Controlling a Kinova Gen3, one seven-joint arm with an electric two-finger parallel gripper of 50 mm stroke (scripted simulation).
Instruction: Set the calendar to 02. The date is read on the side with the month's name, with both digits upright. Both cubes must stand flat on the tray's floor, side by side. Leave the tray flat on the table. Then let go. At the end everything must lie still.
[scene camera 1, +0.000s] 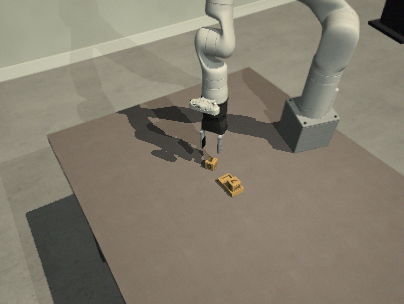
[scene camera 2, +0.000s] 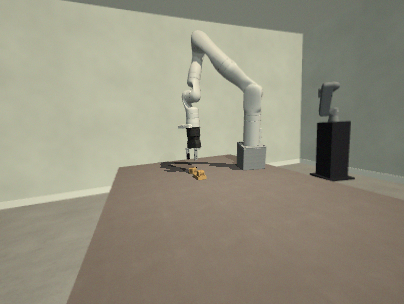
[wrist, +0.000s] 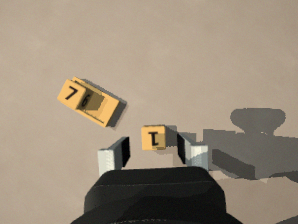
Observation:
I see my gripper (scene camera 1: 211, 148).
My gripper is seen too in the wrist view (wrist: 153, 145).

